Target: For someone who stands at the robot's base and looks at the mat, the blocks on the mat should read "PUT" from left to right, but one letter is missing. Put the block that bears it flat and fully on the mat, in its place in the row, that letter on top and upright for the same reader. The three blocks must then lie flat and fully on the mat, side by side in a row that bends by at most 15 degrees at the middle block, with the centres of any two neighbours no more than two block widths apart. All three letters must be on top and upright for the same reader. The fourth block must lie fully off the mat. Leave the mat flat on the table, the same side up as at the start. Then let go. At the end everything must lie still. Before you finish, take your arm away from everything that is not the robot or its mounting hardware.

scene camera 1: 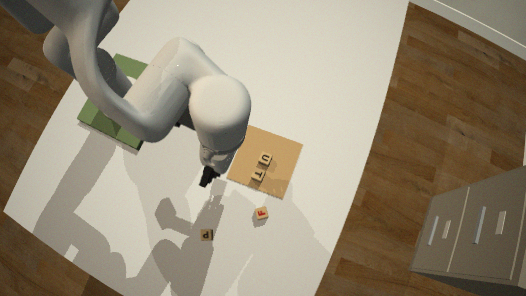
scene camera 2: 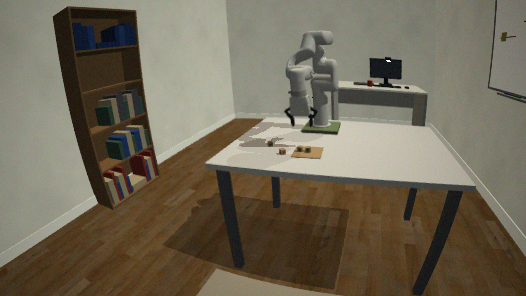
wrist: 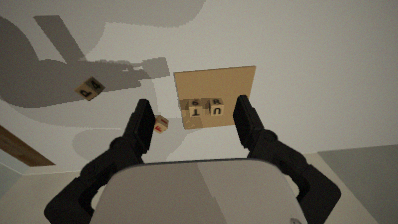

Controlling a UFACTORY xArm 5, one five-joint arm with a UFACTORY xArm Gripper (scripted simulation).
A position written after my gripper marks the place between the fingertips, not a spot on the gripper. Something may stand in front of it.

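I can see my gripper in scene camera 1 (scene camera 1: 222, 152), and it shows in the wrist view as well (wrist: 194, 107). There is also a mat, which I find at (scene camera 1: 285, 152) and again at (wrist: 227, 83).
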